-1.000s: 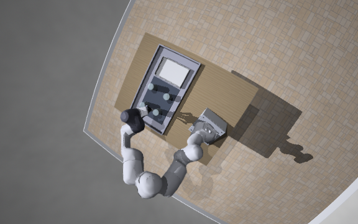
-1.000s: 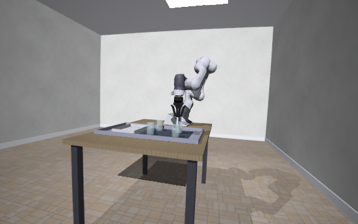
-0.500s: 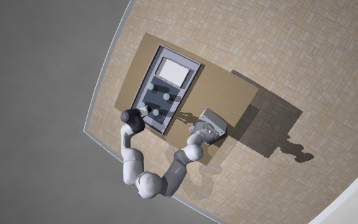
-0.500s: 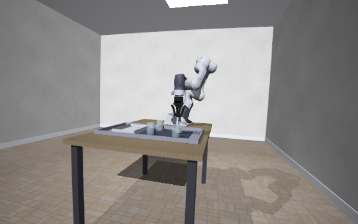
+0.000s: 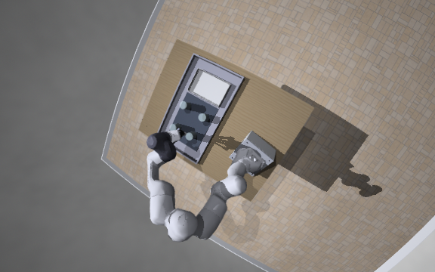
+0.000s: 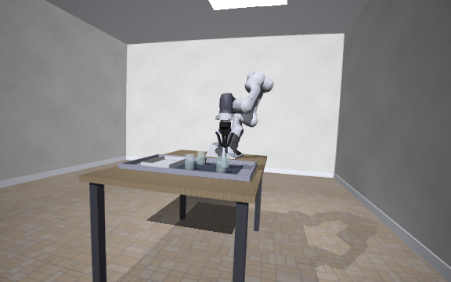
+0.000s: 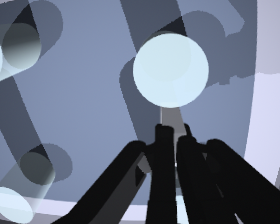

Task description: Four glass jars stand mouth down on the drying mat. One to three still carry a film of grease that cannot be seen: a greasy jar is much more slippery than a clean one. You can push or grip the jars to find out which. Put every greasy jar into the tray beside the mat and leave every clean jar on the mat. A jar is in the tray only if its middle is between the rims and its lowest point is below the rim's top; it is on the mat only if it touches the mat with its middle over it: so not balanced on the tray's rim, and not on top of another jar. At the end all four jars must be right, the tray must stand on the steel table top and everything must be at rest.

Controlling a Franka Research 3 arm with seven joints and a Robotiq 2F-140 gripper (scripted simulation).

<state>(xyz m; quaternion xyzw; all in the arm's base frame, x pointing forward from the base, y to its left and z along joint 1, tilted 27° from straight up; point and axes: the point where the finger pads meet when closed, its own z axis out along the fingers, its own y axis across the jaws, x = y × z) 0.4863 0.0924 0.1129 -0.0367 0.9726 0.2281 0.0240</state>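
Now: hand 30 mm short of the dark drying mat, 90 mm to the left of it and 110 mm above it. The rest, counted from my hand: white tray: 60 mm ahead, 410 mm to the right, 100 mm below.
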